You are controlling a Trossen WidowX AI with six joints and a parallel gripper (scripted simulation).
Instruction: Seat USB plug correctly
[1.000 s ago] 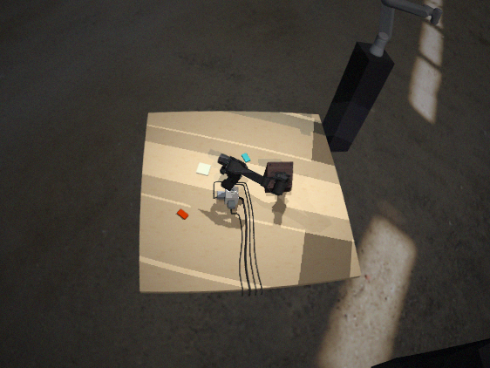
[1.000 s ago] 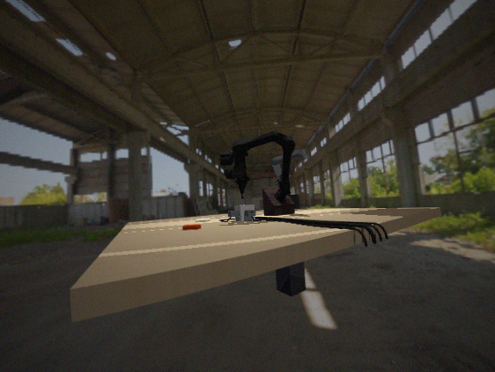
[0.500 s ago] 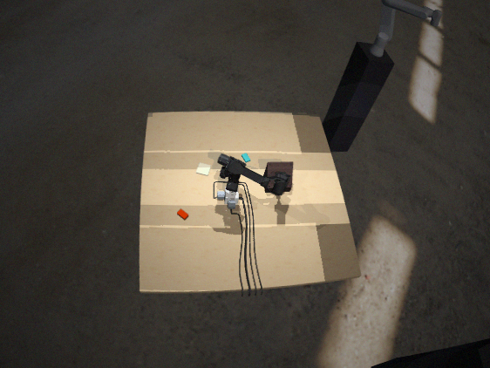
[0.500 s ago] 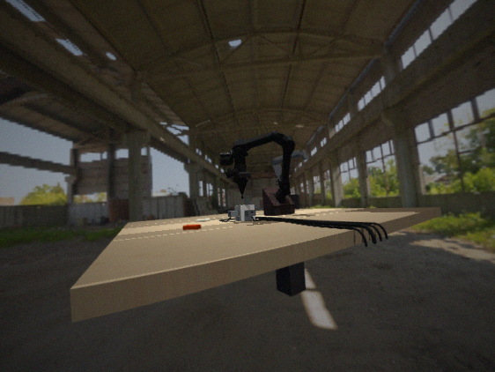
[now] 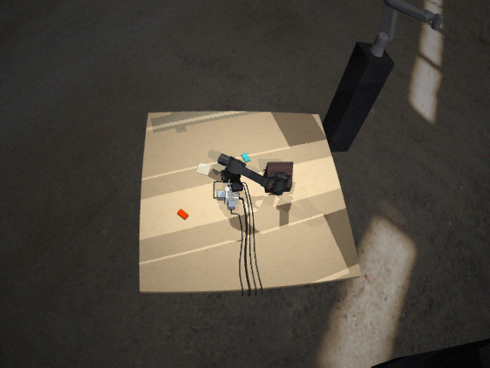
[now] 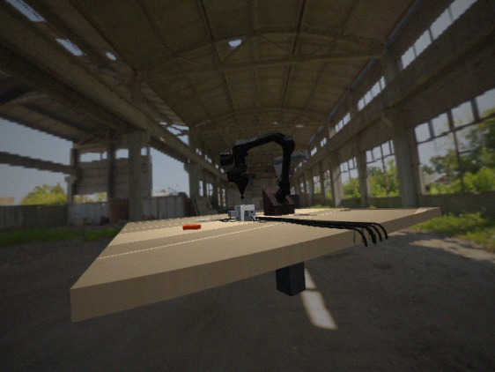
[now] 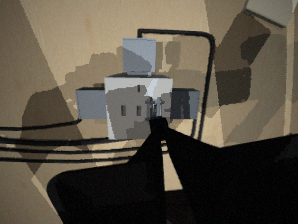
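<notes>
Now: gripper tip 20 mm above the black USB plug. Round my gripper tip: cyan block (140 mm behind, 270 mm to the right, 130 mm below); orange block (300 mm ahead, 100 mm to the left, 130 mm below); cream block (150 mm ahead, 210 mm to the right, 130 mm below).
</notes>
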